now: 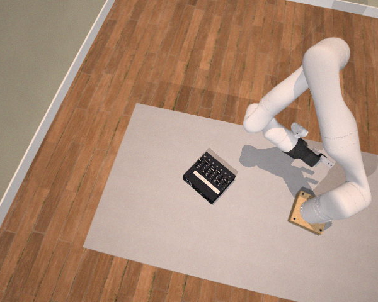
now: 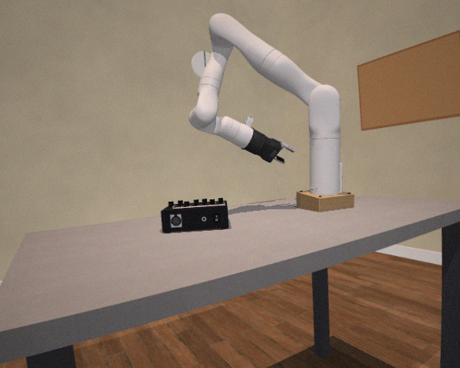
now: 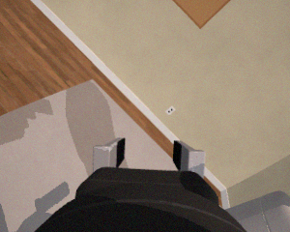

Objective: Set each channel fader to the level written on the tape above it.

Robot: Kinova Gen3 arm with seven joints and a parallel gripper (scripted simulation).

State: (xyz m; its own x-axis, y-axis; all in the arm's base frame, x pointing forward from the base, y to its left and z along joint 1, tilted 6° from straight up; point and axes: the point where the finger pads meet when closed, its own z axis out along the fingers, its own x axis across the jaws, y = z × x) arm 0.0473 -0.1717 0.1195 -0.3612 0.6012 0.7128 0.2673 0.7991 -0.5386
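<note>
Now: the master fader cap 440 mm ahead of my hand, 160 mm to the left of it and 120 mm below it.
</note>
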